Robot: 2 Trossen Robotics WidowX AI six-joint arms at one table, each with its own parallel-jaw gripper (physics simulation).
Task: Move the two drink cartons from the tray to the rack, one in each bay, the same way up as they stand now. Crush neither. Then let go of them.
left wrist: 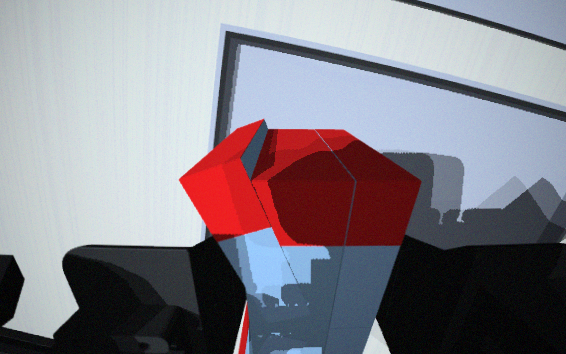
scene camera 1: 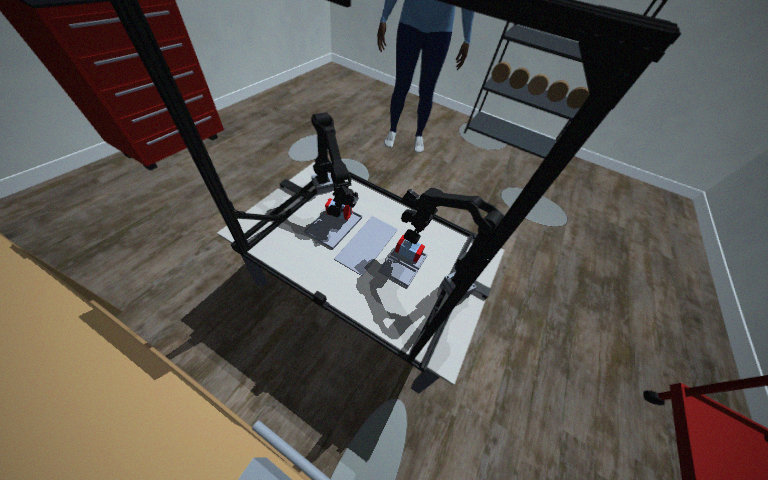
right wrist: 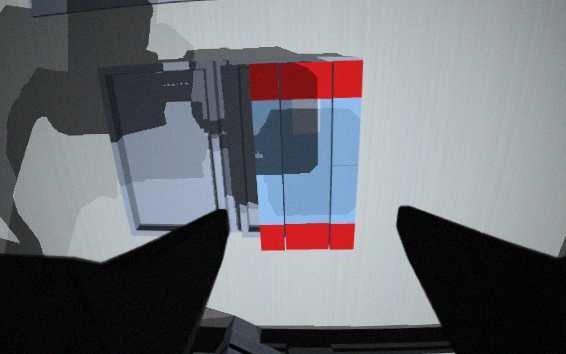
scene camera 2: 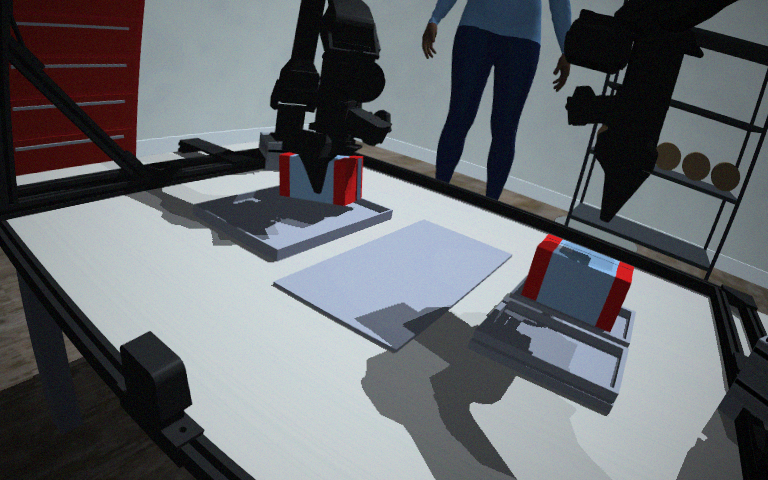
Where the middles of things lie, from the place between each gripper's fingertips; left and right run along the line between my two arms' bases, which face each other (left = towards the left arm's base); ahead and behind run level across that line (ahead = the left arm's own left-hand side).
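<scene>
Flat grey mat (scene camera 2: 391,289): 100 mm behind my right hand, 180 mm to the left of it, 130 mm below it. Grey tray (scene camera 2: 279,227), from my right hand: 380 mm to the left, 150 mm behind, 130 mm below.
My left hand: 20 mm past the flat grey mat, 220 mm to the left of it, 30 mm above it. Grey tray, from my left hand: 60 mm behind, 20 mm to the right, 20 mm below. By its middle, the tray is nearer to my left hand than to my right hand.
</scene>
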